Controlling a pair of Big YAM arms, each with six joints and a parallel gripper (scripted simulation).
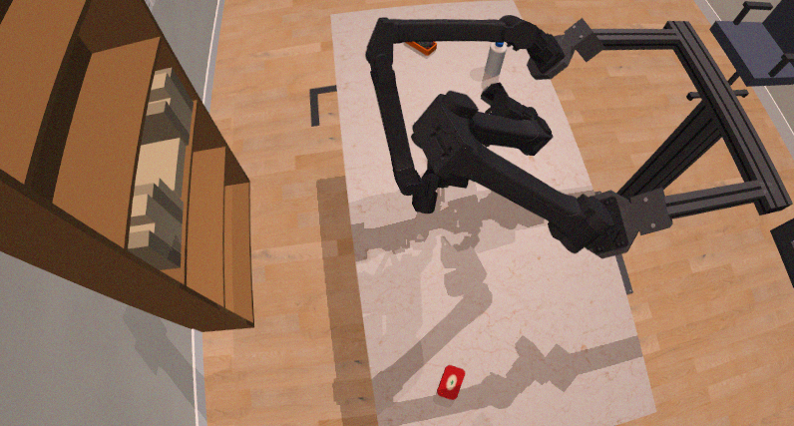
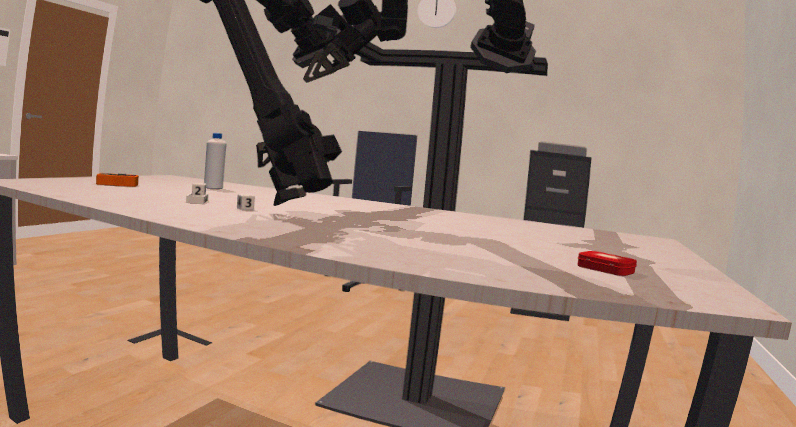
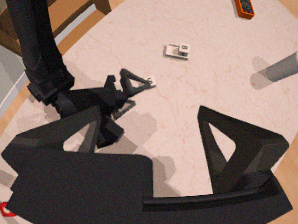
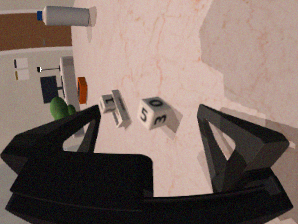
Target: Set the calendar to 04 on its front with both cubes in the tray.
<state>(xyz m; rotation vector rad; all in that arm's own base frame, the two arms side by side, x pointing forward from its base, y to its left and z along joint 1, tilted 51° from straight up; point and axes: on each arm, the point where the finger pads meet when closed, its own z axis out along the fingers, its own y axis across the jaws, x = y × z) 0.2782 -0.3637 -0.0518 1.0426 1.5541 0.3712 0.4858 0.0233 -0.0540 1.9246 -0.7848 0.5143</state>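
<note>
The white cube is 2 cm ahead of my right hand, 5 cm to the right of it and 5 cm below it. The rest, counted from my right hand: red tin: 8 cm ahead, 70 cm to the left, 4 cm below; white calendar tray: 3 cm ahead, 20 cm to the right, 5 cm below; white bottle: 28 cm behind, 43 cm to the right, 2 cm above.
</note>
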